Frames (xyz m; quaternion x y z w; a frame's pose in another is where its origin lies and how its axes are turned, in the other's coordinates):
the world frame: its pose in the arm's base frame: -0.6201 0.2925 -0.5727 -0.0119 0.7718 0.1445 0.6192
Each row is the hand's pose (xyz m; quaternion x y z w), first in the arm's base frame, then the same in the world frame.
Working: the arm's base frame: its pose in the world frame: -0.7407 -0.2833 0.4113 0.0119 -0.7718 -0.1445 0.6192

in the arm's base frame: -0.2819 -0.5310 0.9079 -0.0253 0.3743 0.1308 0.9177
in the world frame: -1.6311 -0.5472 -0.1573 -0.0516 -0.4744 -0.0667 0.8763
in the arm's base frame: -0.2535 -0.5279 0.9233 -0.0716 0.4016 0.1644 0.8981
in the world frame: -1.6520 -0.5466 -0.1325 -0.1025 -0.4361 -0.0785 0.8906
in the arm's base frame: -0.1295 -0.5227 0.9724 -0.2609 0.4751 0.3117 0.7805
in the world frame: -1.7272 -0.5559 -0.0225 -0.3241 -0.2742 -0.1155 0.8980
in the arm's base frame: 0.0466 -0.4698 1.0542 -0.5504 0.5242 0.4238 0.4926
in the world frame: -1.8381 -0.5229 0.1421 -0.5863 0.0189 -0.2273 0.7773
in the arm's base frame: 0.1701 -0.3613 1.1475 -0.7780 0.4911 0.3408 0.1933
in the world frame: -1.9390 -0.4239 0.2676 -0.6715 0.2633 -0.4115 0.5572
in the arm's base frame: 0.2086 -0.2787 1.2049 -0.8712 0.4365 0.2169 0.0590
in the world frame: -1.9897 -0.3404 0.3129 -0.6430 0.3480 -0.5414 0.4151
